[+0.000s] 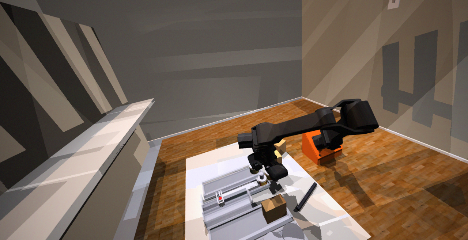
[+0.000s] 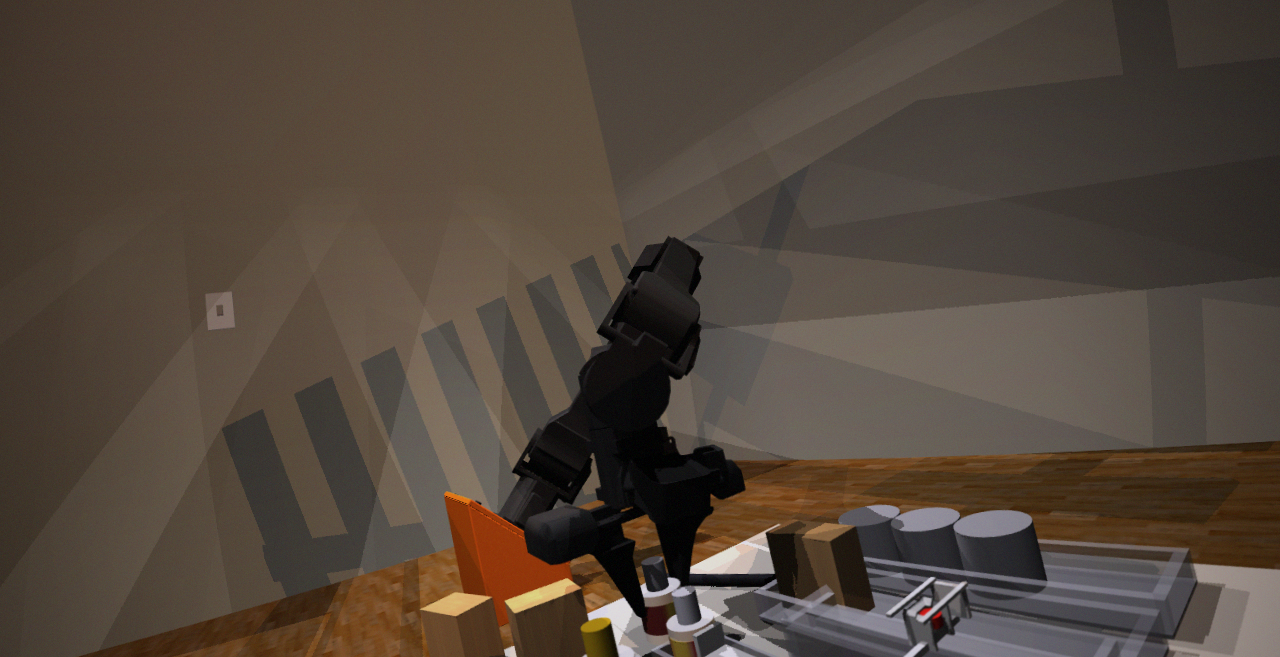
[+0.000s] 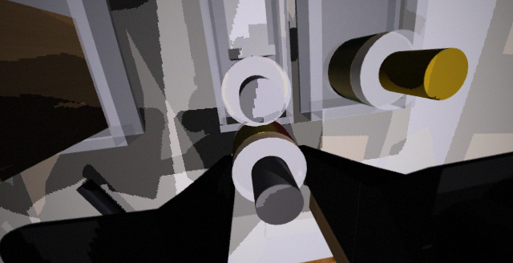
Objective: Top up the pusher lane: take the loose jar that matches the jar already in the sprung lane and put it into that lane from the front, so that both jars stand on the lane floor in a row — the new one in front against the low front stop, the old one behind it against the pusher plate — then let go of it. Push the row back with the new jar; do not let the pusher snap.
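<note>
Right now my gripper tip is 5 cm short of the brown box, 13 cm to the right of it and 1 cm above it. Round my gripper tip: pusher plate 14 cm ahead, 4 cm to the left; then lane 18 cm ahead, 4 cm to the left, 3 cm below; then black rod 10 cm behind, 11 cm to the left, 4 cm below.
</note>
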